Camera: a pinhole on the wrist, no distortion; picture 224 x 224 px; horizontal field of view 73.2 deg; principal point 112.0 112.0 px. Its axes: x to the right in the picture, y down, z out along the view. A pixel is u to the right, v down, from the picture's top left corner.
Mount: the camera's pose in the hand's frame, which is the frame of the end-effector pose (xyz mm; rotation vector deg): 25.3 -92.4 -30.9 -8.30 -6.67 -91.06
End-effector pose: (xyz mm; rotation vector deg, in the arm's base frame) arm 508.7 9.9 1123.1 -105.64 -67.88 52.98
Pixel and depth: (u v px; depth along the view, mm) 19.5 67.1 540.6
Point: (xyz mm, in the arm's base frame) 213.3 -106.1 650.9
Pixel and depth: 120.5 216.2 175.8
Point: 402.7 201.2 1097.3
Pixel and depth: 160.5 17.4 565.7
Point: -145.1 -126.8 1067.0
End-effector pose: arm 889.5 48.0 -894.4 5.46 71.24 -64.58
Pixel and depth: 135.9 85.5 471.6
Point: 1143.6 -235.9 -638.8
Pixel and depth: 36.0 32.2 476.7
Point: 1355.1 48.7 -685.5
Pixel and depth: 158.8 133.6 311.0
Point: 985.4 -242.8 -770.8
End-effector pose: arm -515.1 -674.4 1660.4 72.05 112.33 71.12
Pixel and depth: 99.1 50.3 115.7
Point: -469.6 -666.6 1565.9
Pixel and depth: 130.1 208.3 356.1
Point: -415.4 -318.9 1455.4
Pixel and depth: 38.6 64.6 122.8
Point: -453.2 -650.4 1611.6
